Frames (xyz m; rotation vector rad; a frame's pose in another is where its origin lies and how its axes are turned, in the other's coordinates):
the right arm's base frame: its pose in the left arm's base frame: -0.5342 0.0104 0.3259 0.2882 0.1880 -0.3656
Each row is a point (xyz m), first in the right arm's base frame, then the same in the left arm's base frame.
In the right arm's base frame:
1: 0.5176 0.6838 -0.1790
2: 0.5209 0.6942 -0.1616
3: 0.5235 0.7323 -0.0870
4: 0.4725 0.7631 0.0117
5: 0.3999 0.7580 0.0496
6: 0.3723 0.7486 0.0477
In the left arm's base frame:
1: 0.1753 0.5095 0.2032
2: 0.1845 0.5123 0.2213
3: 0.2108 0.5224 0.3003
4: 0.1884 0.5359 0.4125
5: 0.1247 0.5431 0.4638
6: 0.0956 0.5442 0.4661

